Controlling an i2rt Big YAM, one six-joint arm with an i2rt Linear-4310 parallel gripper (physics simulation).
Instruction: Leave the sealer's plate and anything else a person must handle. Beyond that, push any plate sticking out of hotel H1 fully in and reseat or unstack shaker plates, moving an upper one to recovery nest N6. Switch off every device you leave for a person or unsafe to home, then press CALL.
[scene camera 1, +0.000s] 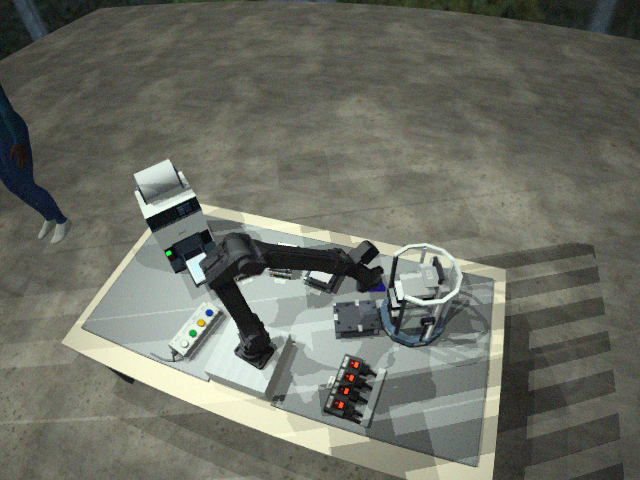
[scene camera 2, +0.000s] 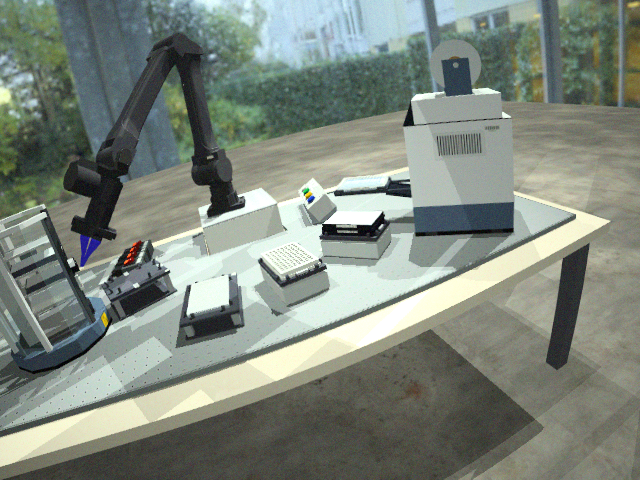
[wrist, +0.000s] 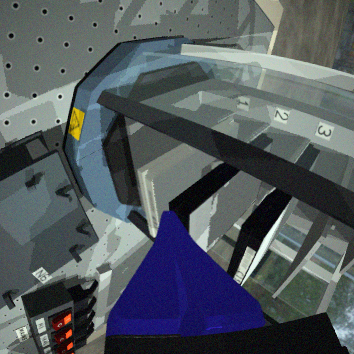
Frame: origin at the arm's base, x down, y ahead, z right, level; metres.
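Where they show: gripper, fingertip midpoint: (scene camera 1: 385, 289) (scene camera 2: 81, 266) (wrist: 167, 217); arm's base, link origin: (scene camera 1: 254, 352) (scene camera 2: 227, 208).
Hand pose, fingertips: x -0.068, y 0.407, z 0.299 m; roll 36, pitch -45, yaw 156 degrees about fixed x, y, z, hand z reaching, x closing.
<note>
Things, the pixels of their top centre, and the offset from my fingertips. "pt": a spot on its surface instead.
- pale plate, surface spot: (wrist: 148, 200) pt dx +0.044, dy -0.015, dz +0.031 m
- black-edged plate, top centre: (wrist: 233, 204) (scene camera 2: 50, 272) (scene camera 1: 407, 296) dx -0.008, dy +0.007, dz +0.081 m
- higher labelled plate, surface spot: (wrist: 245, 265) pt dx -0.049, dy -0.015, dz +0.040 m
- Nest N6, top centre: (wrist: 9, 265) (scene camera 2: 131, 272) (scene camera 1: 356, 313) dx +0.079, dy -0.093, dz -0.066 m
- white well plate, top centre: (scene camera 2: 288, 256) dx +0.086, dy +0.011, dz -0.460 m
- sealer, top centre: (scene camera 2: 445, 42) (scene camera 1: 153, 170) dx -0.301, dy -0.118, dz -0.931 m
- switch bank, top centre: (wrist: 82, 335) (scene camera 2: 123, 253) (scene camera 1: 356, 386) dx +0.102, dy -0.330, dz +0.057 m
- button box, top centre: (scene camera 2: 313, 186) (scene camera 1: 190, 322) dx +0.071, dy -0.437, dz -0.580 m
- white plate, top centre: (scene camera 2: 208, 293) (scene camera 1: 325, 267) dx +0.108, dy +0.051, dz -0.283 m
My gripper (scene camera 1: 379, 287) (scene camera 2: 84, 262) (wrist: 167, 217) is shut and empty, its blue tip at the open side of hotel H1 (scene camera 1: 412, 341) (scene camera 2: 57, 345) (wrist: 90, 167). In the wrist view a pale plate (wrist: 148, 200), a black-edged plate (wrist: 204, 192) and a higher labelled plate (wrist: 245, 265) stand in it; contact with the tip cannot be told. Nest N6 (scene camera 1: 356, 319) (scene camera 2: 135, 288) (wrist: 30, 220) holds no plate. One shaker carries a white well plate (scene camera 2: 290, 258); another carries a dark, white-topped stack (scene camera 2: 353, 222). The sealer (scene camera 1: 180, 227) (scene camera 2: 460, 175) has a plate (scene camera 1: 196, 268) (scene camera 2: 363, 183) at its front.
The switch bank (scene camera 1: 345, 384) (scene camera 2: 133, 254) (wrist: 55, 320) shows lit red switches. The button box (scene camera 1: 196, 328) (scene camera 2: 318, 205) stands beside the arm's base block (scene camera 2: 242, 222). Another nest holds a white plate (scene camera 1: 321, 279) (scene camera 2: 208, 295). A person (scene camera 1: 25, 175) stands beyond the table at the left.
</note>
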